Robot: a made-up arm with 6 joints. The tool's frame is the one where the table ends. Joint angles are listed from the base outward.
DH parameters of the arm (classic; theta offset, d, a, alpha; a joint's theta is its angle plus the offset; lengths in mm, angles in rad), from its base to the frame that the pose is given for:
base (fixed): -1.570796 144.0 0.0 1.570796
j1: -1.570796 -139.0 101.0 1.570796
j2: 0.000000 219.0 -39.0 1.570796
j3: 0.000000 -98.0 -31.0 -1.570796
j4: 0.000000 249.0 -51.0 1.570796
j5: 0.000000 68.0 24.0 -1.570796
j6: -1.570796 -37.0 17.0 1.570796
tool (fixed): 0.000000 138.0 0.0 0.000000
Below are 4 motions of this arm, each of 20 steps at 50 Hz.
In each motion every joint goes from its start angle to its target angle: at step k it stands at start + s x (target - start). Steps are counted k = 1, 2, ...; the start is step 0. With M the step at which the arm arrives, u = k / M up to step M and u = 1 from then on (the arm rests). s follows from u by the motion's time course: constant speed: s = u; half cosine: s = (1 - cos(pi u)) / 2; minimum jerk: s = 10 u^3 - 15 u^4 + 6 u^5.
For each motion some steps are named. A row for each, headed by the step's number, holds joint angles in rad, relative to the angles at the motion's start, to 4 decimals.
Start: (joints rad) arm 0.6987 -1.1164 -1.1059 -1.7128 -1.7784 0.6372
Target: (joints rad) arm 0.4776 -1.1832 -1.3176 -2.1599 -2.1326 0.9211
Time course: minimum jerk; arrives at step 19
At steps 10, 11, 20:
10: -0.1214 -0.0367 -0.1163 -0.2456 -0.1945 0.1559
11: -0.1427 -0.0431 -0.1367 -0.2886 -0.2287 0.1833
20: -0.2211 -0.0668 -0.2117 -0.4471 -0.3542 0.2839

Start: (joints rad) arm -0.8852 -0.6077 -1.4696 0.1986 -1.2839 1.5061
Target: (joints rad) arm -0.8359 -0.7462 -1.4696 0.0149 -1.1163 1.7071
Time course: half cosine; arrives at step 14
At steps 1, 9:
1: 0.0006 -0.0017 0.0000 -0.0023 0.0021 0.0025
9: 0.0353 -0.0993 0.0000 -0.1317 0.1202 0.1441

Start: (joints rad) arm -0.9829 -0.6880 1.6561 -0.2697 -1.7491 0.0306
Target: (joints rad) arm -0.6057 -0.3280 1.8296 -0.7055 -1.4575 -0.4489
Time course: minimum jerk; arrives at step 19
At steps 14, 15, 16, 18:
14: 0.3327 0.3176 0.1530 -0.3844 0.2572 -0.4230
15: 0.3522 0.3361 0.1620 -0.4069 0.2723 -0.4477
16: 0.3656 0.3490 0.1682 -0.4225 0.2827 -0.4648
18: 0.3767 0.3595 0.1733 -0.4352 0.2912 -0.4789

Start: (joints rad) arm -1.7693 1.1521 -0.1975 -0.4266 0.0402 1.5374
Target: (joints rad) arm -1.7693 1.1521 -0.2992 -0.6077 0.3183 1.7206
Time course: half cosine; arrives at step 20
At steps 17, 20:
17: 0.0000 0.0000 -0.0962 -0.1712 0.2629 0.1732
20: 0.0000 0.0000 -0.1017 -0.1811 0.2781 0.1832

